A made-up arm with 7 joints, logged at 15 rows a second.
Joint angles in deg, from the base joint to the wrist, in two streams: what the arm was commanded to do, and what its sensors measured. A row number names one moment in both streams.
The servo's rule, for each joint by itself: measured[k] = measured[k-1] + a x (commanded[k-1-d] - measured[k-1]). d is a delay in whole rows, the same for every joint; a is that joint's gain. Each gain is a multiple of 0.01, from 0.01 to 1. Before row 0 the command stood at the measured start. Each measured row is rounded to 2 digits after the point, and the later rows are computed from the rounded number. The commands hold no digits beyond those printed.
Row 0, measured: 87.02 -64.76 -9.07 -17.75 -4.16 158.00 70.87
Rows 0 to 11, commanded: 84.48 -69.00 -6.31 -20.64 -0.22 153.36 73.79; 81.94 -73.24 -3.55 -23.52 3.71 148.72 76.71; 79.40 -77.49 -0.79 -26.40 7.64 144.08 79.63; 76.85 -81.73 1.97 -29.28 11.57 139.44 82.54; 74.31 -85.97 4.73 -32.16 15.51 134.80 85.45; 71.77 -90.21 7.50 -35.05 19.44 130.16 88.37; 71.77 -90.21 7.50 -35.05 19.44 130.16 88.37; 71.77 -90.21 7.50 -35.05 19.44 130.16 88.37; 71.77 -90.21 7.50 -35.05 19.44 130.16 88.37; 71.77 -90.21 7.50 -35.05 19.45 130.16 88.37; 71.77 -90.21 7.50 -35.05 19.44 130.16 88.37; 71.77 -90.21 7.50 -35.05 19.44 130.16 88.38
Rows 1 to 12, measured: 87.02 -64.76 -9.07 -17.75 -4.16 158.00 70.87; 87.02 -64.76 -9.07 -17.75 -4.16 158.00 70.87; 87.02 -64.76 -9.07 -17.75 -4.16 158.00 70.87; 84.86 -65.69 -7.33 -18.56 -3.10 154.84 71.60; 82.38 -67.35 -4.95 -19.95 -1.26 150.68 72.88; 79.85 -69.58 -2.33 -21.76 1.14 146.19 74.57; 77.30 -72.25 0.38 -23.87 3.96 141.60 76.56; 74.76 -75.27 3.12 -26.19 7.08 136.98 78.78; 72.22 -78.56 5.88 -28.67 10.42 132.34 81.18; 71.84 -81.12 6.90 -30.46 12.86 130.86 82.98; 71.78 -83.12 7.28 -31.75 14.64 130.38 84.33; 71.77 -84.68 7.42 -32.67 15.94 130.23 85.34
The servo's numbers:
d 3
a 0.85 0.22 0.63 0.28 0.27 0.68 0.25

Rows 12 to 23, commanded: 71.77 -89.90 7.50 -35.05 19.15 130.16 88.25; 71.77 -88.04 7.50 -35.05 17.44 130.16 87.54; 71.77 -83.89 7.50 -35.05 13.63 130.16 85.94; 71.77 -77.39 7.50 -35.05 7.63 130.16 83.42; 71.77 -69.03 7.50 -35.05 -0.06 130.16 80.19; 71.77 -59.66 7.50 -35.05 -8.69 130.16 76.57; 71.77 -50.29 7.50 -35.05 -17.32 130.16 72.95; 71.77 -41.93 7.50 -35.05 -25.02 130.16 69.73; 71.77 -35.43 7.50 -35.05 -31.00 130.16 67.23; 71.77 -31.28 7.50 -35.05 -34.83 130.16 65.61; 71.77 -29.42 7.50 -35.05 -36.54 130.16 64.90; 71.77 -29.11 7.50 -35.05 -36.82 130.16 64.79
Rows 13 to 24, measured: 71.77 -85.90 7.47 -33.34 16.89 130.18 86.10; 71.77 -86.85 7.49 -33.82 17.58 130.17 86.67; 71.77 -87.59 7.50 -34.16 18.08 130.16 87.10; 71.77 -88.10 7.50 -34.41 18.37 130.16 87.39; 71.77 -88.09 7.50 -34.59 18.12 130.16 87.43; 71.77 -87.17 7.50 -34.72 16.91 130.16 87.06; 71.77 -85.02 7.50 -34.81 14.40 130.16 86.15; 71.77 -81.50 7.50 -34.88 10.50 130.16 84.66; 71.77 -76.70 7.50 -34.93 5.32 130.16 82.64; 71.77 -70.89 7.50 -34.96 -0.79 130.16 80.22; 71.77 -64.52 7.50 -34.99 -7.33 130.16 77.60; 71.77 -58.12 7.50 -35.01 -13.72 130.16 75.01
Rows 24 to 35, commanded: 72.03 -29.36 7.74 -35.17 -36.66 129.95 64.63; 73.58 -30.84 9.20 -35.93 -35.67 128.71 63.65; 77.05 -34.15 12.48 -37.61 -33.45 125.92 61.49; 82.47 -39.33 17.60 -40.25 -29.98 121.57 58.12; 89.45 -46.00 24.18 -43.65 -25.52 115.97 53.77; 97.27 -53.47 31.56 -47.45 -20.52 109.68 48.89; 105.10 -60.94 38.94 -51.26 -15.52 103.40 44.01; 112.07 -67.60 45.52 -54.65 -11.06 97.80 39.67; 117.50 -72.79 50.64 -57.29 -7.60 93.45 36.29; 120.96 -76.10 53.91 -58.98 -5.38 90.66 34.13; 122.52 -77.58 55.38 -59.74 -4.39 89.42 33.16; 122.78 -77.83 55.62 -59.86 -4.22 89.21 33.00
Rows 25 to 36, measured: 71.77 -52.22 7.50 -35.02 -19.42 130.16 72.66; 71.77 -47.20 7.50 -35.03 -24.04 130.16 70.72; 71.77 -43.22 7.50 -35.04 -27.49 130.16 69.24; 71.99 -40.17 7.65 -35.08 -29.97 130.02 68.09; 73.34 -38.12 8.63 -35.32 -31.51 129.13 66.98; 76.49 -37.25 11.06 -35.96 -32.03 126.95 65.61; 81.57 -37.71 15.18 -37.16 -31.48 123.29 63.74; 88.27 -39.53 20.85 -38.98 -29.87 118.31 61.25; 95.92 -42.60 27.60 -41.35 -27.35 112.44 58.16; 103.72 -46.63 34.74 -44.12 -24.16 106.29 54.62; 110.82 -51.24 41.53 -47.07 -20.62 100.52 50.88; 116.50 -55.98 47.27 -49.93 -17.10 95.71 47.23
